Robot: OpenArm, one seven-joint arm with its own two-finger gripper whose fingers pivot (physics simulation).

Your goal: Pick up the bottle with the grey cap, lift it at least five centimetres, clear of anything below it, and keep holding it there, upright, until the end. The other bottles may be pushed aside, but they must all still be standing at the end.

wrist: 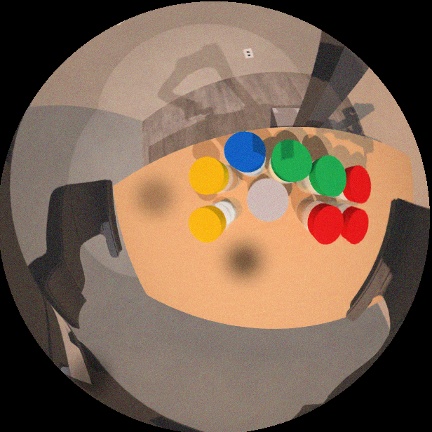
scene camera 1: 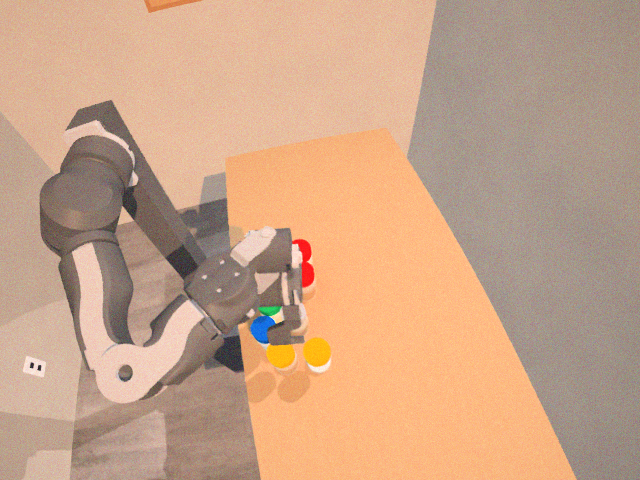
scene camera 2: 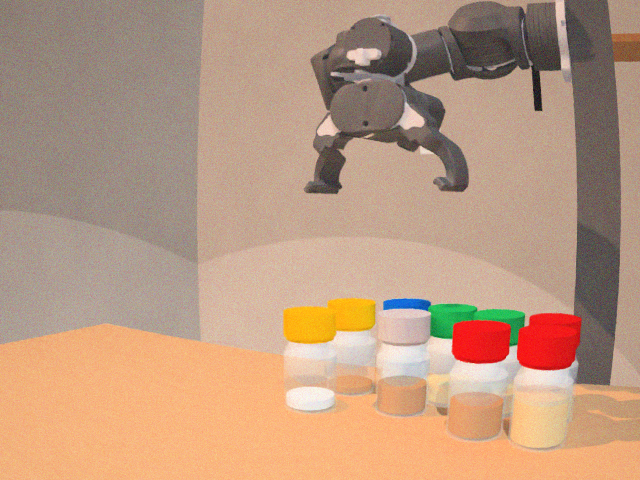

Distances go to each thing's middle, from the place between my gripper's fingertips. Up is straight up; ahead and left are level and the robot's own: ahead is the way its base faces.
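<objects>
The red-capped bottle (scene camera 2: 478,380) is 3 cm ahead of my hand, 11 cm to the left of it and 17 cm below it. As for the blue-capped bottle (wrist: 245,151), my hand is 7 cm past it and 17 cm above it.
</objects>
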